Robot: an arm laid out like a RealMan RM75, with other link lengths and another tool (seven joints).
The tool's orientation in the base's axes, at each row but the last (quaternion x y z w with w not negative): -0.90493, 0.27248, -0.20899, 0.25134; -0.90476, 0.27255, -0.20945, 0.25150; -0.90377, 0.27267, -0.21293, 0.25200; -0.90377, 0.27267, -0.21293, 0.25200; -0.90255, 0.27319, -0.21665, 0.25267; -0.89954, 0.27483, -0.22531, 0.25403; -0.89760, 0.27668, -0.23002, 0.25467; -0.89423, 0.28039, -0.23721, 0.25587; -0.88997, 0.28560, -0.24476, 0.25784; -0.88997, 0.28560, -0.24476, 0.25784
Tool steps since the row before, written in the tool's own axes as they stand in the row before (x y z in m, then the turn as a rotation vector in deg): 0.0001, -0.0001, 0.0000, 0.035, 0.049, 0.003; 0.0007, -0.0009, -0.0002, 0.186, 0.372, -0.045; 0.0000, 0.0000, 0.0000, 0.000, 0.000, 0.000; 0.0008, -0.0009, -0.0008, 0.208, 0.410, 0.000; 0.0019, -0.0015, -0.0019, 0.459, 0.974, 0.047; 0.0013, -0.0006, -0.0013, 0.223, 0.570, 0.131; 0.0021, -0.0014, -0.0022, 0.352, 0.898, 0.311; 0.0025, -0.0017, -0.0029, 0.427, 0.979, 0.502; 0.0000, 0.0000, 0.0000, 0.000, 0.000, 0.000; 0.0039, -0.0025, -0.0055, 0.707, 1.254, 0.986
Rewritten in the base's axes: 0.0001, 0.0000, 0.0001, 0.009, -0.055, -0.022; 0.0008, 0.0002, 0.0008, -0.025, -0.396, -0.131; 0.0000, 0.0000, 0.0000, 0.000, 0.000, 0.000; 0.0005, -0.0001, 0.0013, 0.000, -0.422, -0.183; 0.0010, -0.0007, 0.0028, -0.001, -0.965, -0.480; 0.0005, -0.0008, 0.0017, 0.021, -0.502, -0.373; 0.0009, -0.0010, 0.0031, 0.092, -0.758, -0.667; 0.0008, -0.0013, 0.0039, 0.225, -0.800, -0.838; 0.0000, 0.0000, 0.0000, 0.000, 0.000, 0.000; 0.0005, -0.0025, 0.0067, 0.603, -1.017, -1.284
